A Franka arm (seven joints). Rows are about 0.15 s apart.
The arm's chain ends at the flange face. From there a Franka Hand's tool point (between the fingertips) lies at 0.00 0.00 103.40 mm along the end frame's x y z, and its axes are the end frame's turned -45 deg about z.
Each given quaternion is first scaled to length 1.
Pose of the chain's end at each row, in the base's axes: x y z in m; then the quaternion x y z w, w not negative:
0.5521 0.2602 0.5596 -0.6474 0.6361 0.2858 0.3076
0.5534 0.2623 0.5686 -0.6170 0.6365 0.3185 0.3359
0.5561 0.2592 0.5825 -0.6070 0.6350 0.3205 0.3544
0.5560 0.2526 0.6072 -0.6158 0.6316 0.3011 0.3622
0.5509 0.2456 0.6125 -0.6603 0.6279 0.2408 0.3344
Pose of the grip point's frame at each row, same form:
0.5543 0.3390 0.4927 -0.8415 0.3399 0.1463 0.3935
0.5570 0.3471 0.5095 -0.8136 0.3519 0.1657 0.4322
0.5624 0.3458 0.5263 -0.8038 0.3544 0.1605 0.4501
0.5650 0.3381 0.5497 -0.8106 0.3479 0.1396 0.4499
0.5614 0.3225 0.5442 -0.8503 0.3274 0.0945 0.4011

